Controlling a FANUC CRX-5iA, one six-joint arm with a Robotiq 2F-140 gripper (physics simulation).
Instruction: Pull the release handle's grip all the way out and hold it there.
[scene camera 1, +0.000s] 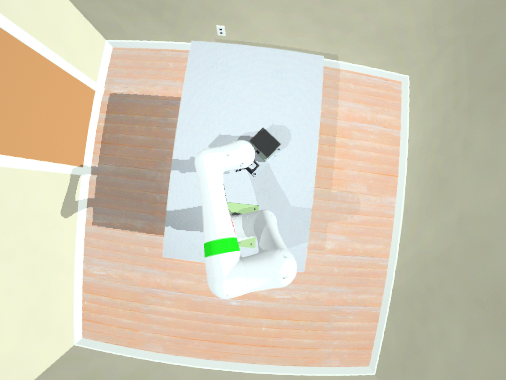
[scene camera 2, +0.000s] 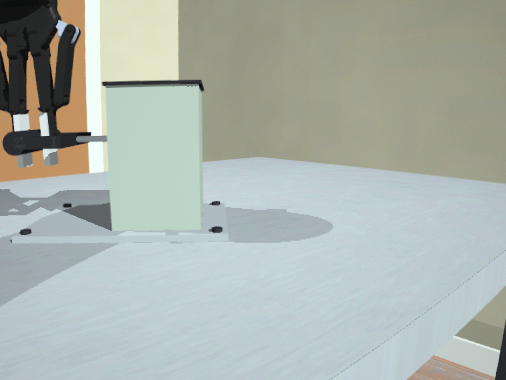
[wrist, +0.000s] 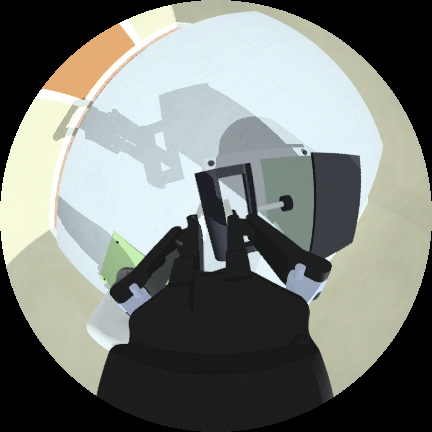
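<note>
The release handle's black frame-shaped grip (scene camera 2: 17, 143) (wrist: 205, 192) stands out from a pale green box (scene camera 2: 155, 160) (wrist: 287, 172) with a black lid (scene camera 1: 264, 143) (scene camera 2: 155, 83) (wrist: 336, 195). A stretch of thin grey rod (scene camera 2: 96, 138) (wrist: 270, 206) shows between the grip and the box, entering a black collar (wrist: 286, 202) on the box's face. My gripper (scene camera 2: 37, 150) (wrist: 214, 209) points down and is shut on the grip's outer bar, with its pale fingertips reaching below the bar in scene view 2. In scene view 1 the arm's wrist partly hides the gripper and grip.
The box stands on a grey base plate (scene camera 2: 214, 216) with black bolts, on the pale table (scene camera 1: 250, 90) (scene camera 2: 300, 300) (wrist: 250, 65). The white arm (scene camera 1: 215, 200) reaches over the table. Light green brackets (scene camera 1: 245, 206) (wrist: 122, 255) are near its base. The table's edge shows at the right in scene view 2.
</note>
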